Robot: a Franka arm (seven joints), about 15 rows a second.
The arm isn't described. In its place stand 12 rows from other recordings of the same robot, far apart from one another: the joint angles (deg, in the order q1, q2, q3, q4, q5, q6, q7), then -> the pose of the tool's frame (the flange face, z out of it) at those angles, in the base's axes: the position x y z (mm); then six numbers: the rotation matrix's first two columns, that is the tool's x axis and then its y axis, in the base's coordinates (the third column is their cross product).
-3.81, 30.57, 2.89, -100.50, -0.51, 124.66, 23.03 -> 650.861 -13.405 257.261 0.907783 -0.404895 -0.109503 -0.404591 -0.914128 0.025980
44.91, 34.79, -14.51, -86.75, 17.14, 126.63, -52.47 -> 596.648 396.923 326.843 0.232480 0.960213 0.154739 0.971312 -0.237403 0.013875
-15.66, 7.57, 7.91, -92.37, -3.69, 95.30, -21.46 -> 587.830 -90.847 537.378 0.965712 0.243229 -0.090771 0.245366 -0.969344 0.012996
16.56, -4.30, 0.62, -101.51, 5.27, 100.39, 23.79 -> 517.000 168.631 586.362 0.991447 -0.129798 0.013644 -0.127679 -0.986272 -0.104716
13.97, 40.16, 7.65, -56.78, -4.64, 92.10, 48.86 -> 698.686 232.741 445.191 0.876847 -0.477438 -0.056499 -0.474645 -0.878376 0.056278
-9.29, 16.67, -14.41, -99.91, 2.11, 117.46, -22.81 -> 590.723 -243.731 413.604 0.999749 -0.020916 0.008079 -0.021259 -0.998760 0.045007
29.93, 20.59, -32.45, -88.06, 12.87, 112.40, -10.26 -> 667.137 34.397 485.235 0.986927 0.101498 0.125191 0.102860 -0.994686 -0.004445
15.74, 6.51, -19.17, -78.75, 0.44, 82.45, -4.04 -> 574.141 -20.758 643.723 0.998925 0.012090 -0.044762 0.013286 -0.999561 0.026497
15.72, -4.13, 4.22, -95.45, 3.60, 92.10, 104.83 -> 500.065 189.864 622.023 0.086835 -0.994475 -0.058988 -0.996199 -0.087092 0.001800
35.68, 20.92, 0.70, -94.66, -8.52, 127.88, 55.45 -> 551.333 399.420 421.827 0.940103 -0.256878 0.224098 -0.240650 -0.965710 -0.097430
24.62, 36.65, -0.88, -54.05, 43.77, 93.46, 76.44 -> 641.009 363.126 540.033 0.497558 -0.564627 -0.658508 -0.836367 -0.513612 -0.191557
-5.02, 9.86, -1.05, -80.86, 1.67, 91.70, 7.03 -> 607.216 -60.497 602.445 0.973767 -0.227127 0.013810 -0.226685 -0.973568 -0.027904
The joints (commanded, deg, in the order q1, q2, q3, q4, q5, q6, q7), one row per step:
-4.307, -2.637, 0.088, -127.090, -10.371, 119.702, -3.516
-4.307, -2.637, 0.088, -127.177, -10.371, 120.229, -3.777
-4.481, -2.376, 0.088, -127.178, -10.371, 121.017, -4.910
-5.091, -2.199, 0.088, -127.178, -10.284, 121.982, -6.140
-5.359, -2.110, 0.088, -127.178, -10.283, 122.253, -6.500
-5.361, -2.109, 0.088, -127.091, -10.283, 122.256, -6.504
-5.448, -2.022, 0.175, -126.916, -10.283, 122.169, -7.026
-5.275, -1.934, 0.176, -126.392, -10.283, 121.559, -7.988
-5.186, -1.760, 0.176, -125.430, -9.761, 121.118, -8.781
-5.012, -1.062, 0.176, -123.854, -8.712, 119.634, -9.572
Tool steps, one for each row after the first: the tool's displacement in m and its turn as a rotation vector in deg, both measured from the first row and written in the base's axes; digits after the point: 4 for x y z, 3 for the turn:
0.0006, 0.0002, 0.0000, 0.043, -0.395, 0.335
0.0023, -0.0012, -0.0012, 0.172, -0.743, 1.395
0.0038, -0.0063, -0.0015, 0.354, -1.345, 2.091
0.0042, -0.0087, -0.0019, 0.386, -1.472, 2.217
0.0046, -0.0087, -0.0012, 0.377, -1.560, 2.220
0.0053, -0.0088, -0.0008, 0.401, -1.484, 2.722
0.0068, -0.0076, 0.0017, 0.428, -1.169, 3.756
0.0105, -0.0069, 0.0069, 0.824, -1.452, 4.269
0.0154, -0.0054, 0.0107, 1.690, -0.856, 4.436

